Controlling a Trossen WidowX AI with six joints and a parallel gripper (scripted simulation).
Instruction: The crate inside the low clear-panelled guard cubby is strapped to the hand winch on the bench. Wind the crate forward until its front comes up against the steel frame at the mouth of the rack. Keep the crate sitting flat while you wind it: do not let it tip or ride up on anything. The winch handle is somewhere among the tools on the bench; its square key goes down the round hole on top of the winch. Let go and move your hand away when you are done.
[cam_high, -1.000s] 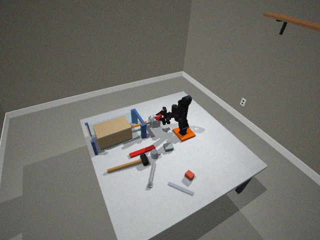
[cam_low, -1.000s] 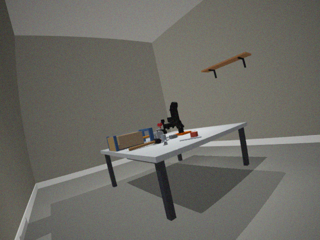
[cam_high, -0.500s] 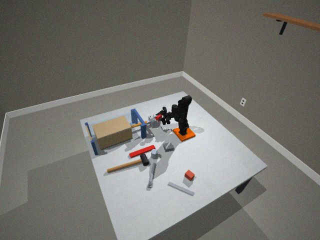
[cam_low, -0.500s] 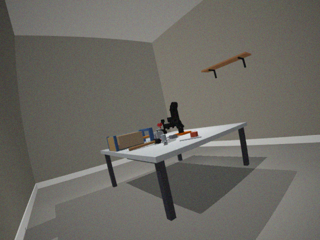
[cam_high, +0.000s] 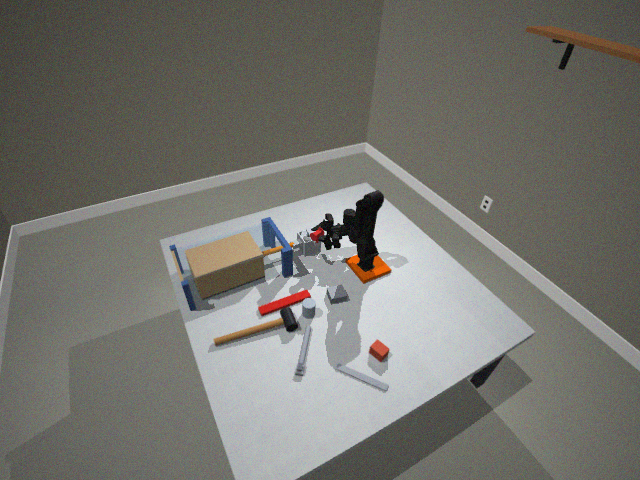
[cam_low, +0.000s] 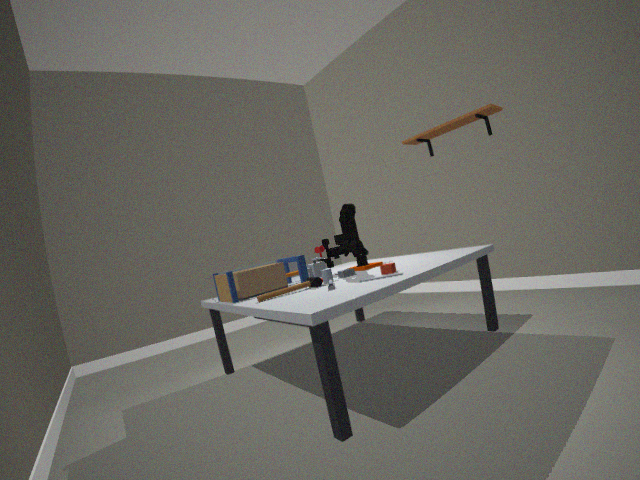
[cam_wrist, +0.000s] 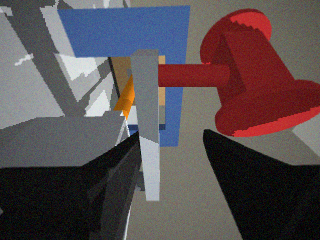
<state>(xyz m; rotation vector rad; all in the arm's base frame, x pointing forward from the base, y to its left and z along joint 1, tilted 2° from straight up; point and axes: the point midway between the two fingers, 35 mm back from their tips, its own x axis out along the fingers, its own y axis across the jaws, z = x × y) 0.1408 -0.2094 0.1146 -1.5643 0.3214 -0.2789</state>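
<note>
My gripper tip is now 1 cm to the right of the grey crank arm, 1 cm past it and 1 cm above it. Also, from my gripper tip: red knob: 5 cm to the left, 2 cm above; then grey winch: 10 cm below, 5 cm to the right, 4 cm behind; then grey block: 29 cm to the left, 12 cm below, 5 cm ahead.
</note>
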